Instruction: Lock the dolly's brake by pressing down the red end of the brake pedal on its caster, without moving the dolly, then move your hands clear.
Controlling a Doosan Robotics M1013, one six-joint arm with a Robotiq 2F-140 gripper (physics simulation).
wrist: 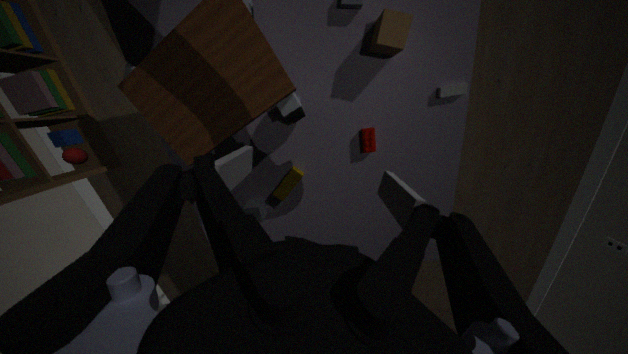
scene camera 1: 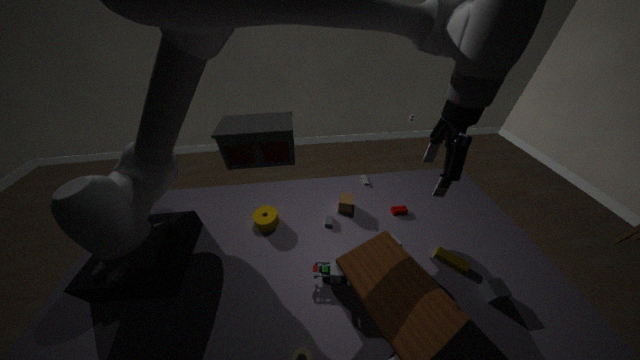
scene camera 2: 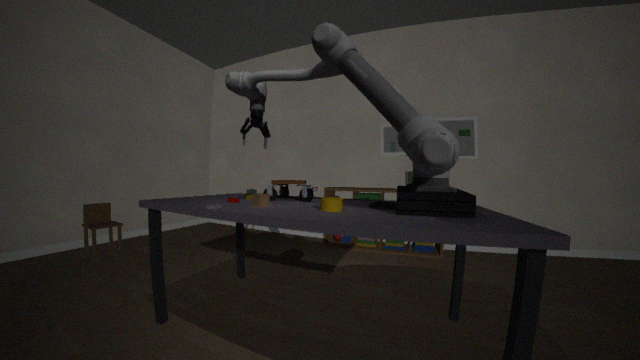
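Seen in the pictures: gripper, between the fingertips: point(wrist: 317, 170) point(scene camera 1: 432, 176) point(scene camera 2: 255, 146); arm's base, origin of its link: point(scene camera 1: 135, 248) point(scene camera 2: 429, 189).
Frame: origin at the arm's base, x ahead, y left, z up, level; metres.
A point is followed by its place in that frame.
The dolly with a brown wooden deck point(scene camera 1: 400, 285) {x 0.791, y -0.320, z 0.028 m} point(scene camera 2: 288, 182) {x 0.739, y -0.176, z 0.017 m} point(wrist: 215, 75) {x 0.770, y -0.288, z 0.028 m} stands on casters on the table. At its corner nearest the arm's base, in scene camera 1, a caster carries the brake pedal, with a red end point(scene camera 1: 315, 268) {x 0.581, y -0.201, z -0.008 m} and a green end point(scene camera 1: 325, 269) {x 0.610, y -0.210, z -0.009 m}. The red end points away from the deck. Whether the pedal is level or tilted is too small to tell. The pedal cannot be made out in the wrist view. My gripper point(scene camera 1: 434, 172) {x 0.941, y -0.133, z 0.228 m} point(scene camera 2: 255, 144) {x 0.941, y -0.133, z 0.228 m} point(wrist: 317, 170) {x 0.941, y -0.133, z 0.228 m} is open and empty, high above the table and well away from the pedal, pointing down.
On the table point(scene camera 1: 240, 300) {x 0.333, y -0.207, z -0.097 m} point(scene camera 2: 370, 222) {x 0.264, y 0.312, z -0.097 m} are a yellow ring-like cylinder point(scene camera 1: 266, 219) {x 0.439, y 0.052, z -0.043 m} point(scene camera 2: 331, 204) {x 0.426, y 0.126, z -0.066 m}, a tan block point(scene camera 1: 346, 205) {x 0.772, y 0.046, z -0.047 m} point(wrist: 393, 31) {x 0.784, y 0.072, z -0.037 m}, a red brick point(scene camera 1: 399, 210) {x 0.994, y -0.018, z -0.074 m} point(wrist: 368, 140) {x 1.001, y -0.009, z -0.078 m}, a yellow bar point(scene camera 1: 451, 260) {x 1.055, y -0.269, z -0.073 m} point(wrist: 288, 184) {x 1.063, y -0.259, z -0.073 m} and small grey pieces. The arm's dark base point(scene camera 2: 435, 201) {x 0.020, y 0.156, z -0.038 m} stands at one end.
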